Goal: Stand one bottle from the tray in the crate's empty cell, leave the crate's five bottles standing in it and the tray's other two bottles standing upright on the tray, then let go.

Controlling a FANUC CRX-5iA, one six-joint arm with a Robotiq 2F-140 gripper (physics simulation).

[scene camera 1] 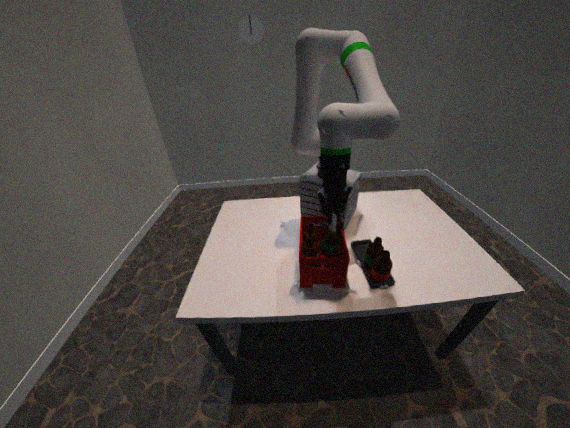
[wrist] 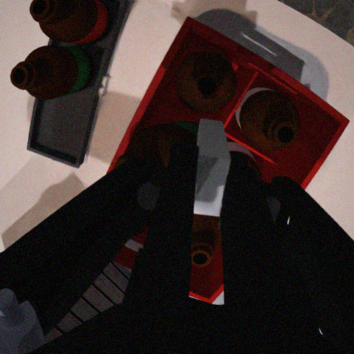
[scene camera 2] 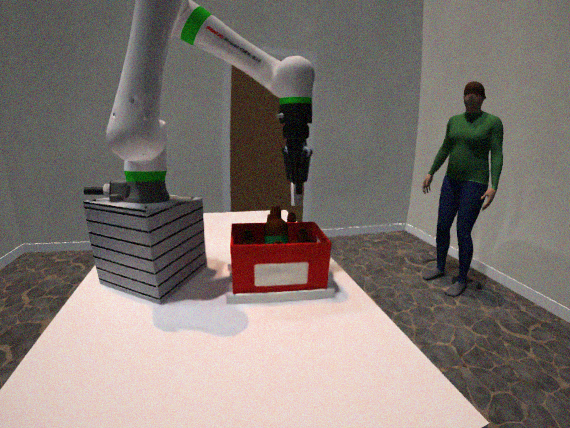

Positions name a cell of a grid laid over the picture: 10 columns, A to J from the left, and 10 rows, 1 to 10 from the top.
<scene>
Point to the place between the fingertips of my gripper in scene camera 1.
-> F6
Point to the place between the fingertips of my gripper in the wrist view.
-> F4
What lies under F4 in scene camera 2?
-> My gripper.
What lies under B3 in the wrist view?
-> A green-banded bottle.
</scene>
